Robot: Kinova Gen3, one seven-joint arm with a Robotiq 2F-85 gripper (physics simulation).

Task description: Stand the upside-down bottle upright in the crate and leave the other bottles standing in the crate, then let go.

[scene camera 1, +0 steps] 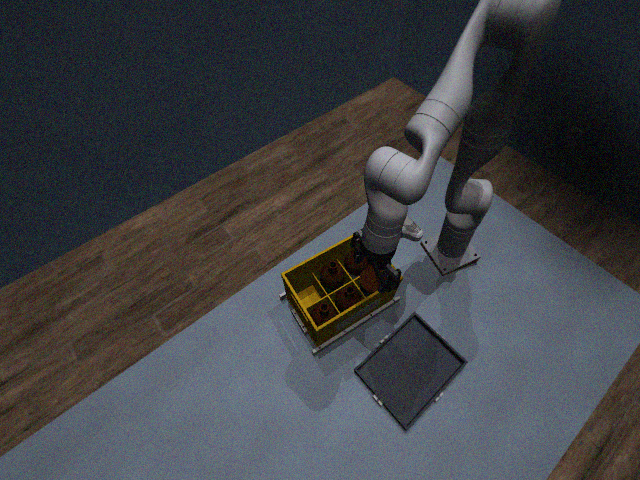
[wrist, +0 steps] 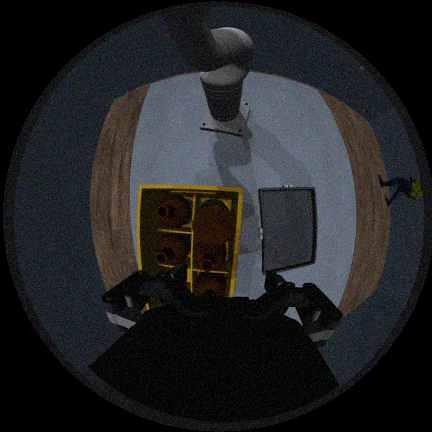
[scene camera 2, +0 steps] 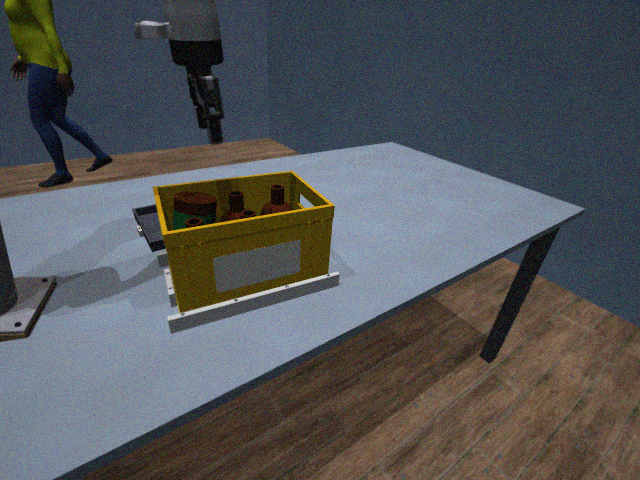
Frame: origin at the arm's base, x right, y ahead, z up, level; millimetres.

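Where they show: gripper, fingertip midpoint: (scene camera 1: pixel 370 275) (wrist: pixel 225 276) (scene camera 2: pixel 210 135); arm's base, link origin: (scene camera 1: pixel 451 245) (wrist: pixel 224 110).
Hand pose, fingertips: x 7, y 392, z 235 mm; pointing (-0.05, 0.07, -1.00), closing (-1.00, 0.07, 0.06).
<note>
Each offset is from my fingertips to the top centre of the thing. "*": to the spot under its first point.
The upside-down bottle @(dx +24, dy -58, dz -95 mm) (scene camera 1: pixel 368 279) (scene camera 2: pixel 194 206) (wrist: pixel 212 222) shows its broad brown bottom facing up, with a green band below it. It is in the corner compartment nearest the robot base, on the tray side of the yellow crate @(dx +73, dy +24, dz -90 mm) (scene camera 1: pixel 351 318) (scene camera 2: pixel 191 279) (wrist: pixel 190 188). Several brown bottles stand neck up in other compartments, among them one @(dx +119, dy +18, dz -102 mm) (scene camera 1: pixel 332 271) in the middle of the far row and one @(dx +111, dy -68, dz -102 mm) (wrist: pixel 172 211) beside the upside-down bottle. One end compartment is empty. My gripper (scene camera 1: pixel 374 262) (scene camera 2: pixel 209 131) (wrist: pixel 225 276) is open and empty, high above the crate. Its neck is hidden.
A dark shallow tray (scene camera 1: pixel 410 369) (scene camera 2: pixel 149 222) (wrist: pixel 289 227) lies beside the crate. White strips @(* dx +176, dy +7, dz -249 mm) (scene camera 2: pixel 258 302) edge the crate's foot. The robot's base plate (scene camera 1: pixel 454 263) (wrist: pixel 220 131) is bolted near the crate's other end. A person (scene camera 2: pixel 38 36) (wrist: pixel 402 187) is beyond the table.
</note>
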